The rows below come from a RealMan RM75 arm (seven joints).
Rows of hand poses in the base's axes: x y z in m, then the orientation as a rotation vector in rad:
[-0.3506 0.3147 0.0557 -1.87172 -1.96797 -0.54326]
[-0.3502 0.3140 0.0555 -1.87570 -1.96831 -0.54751]
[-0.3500 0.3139 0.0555 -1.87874 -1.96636 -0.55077]
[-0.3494 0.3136 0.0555 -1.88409 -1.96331 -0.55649]
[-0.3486 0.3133 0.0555 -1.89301 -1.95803 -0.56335]
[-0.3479 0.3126 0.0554 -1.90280 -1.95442 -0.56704]
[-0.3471 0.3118 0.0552 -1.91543 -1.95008 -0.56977]
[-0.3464 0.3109 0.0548 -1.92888 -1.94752 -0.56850]
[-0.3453 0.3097 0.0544 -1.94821 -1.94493 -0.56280]
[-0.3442 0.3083 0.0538 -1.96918 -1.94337 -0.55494]
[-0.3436 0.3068 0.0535 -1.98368 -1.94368 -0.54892]
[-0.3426 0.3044 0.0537 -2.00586 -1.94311 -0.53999]
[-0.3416 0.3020 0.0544 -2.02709 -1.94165 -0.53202]
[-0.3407 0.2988 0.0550 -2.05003 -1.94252 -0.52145]
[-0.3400 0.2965 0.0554 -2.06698 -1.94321 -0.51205]
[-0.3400 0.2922 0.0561 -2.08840 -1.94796 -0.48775]
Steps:
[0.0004 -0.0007 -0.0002 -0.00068 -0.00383 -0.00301]
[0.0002 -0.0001 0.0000 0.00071 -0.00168 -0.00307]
[0.0006 -0.0003 0.0000 0.00102 -0.00317 -0.00527]
[0.0008 -0.0003 0.0000 0.00077 -0.00361 -0.00841]
[0.0007 -0.0007 -0.0001 -0.00183 -0.00292 -0.00783]
[0.0008 -0.0008 -0.0002 -0.00332 -0.00275 -0.00965]
[0.0007 -0.0009 -0.0004 -0.00624 -0.00160 -0.00886]
[0.0011 -0.0012 -0.0004 -0.01101 -0.00064 -0.01172]
[0.0011 -0.0014 -0.0006 -0.01329 -0.00048 -0.01197]
[0.0006 -0.0015 -0.0003 -0.01020 -0.00079 -0.00767]
[0.0010 -0.0024 0.0002 -0.01496 -0.00095 -0.01211]
[0.0010 -0.0024 0.0007 -0.01365 -0.00091 -0.01196]
[0.0009 -0.0032 0.0006 -0.01685 -0.00122 -0.01171]
[0.0007 -0.0023 0.0004 -0.01305 -0.00008 -0.00841]
[0.0000 -0.0043 0.0007 -0.02300 0.00516 -0.00768]

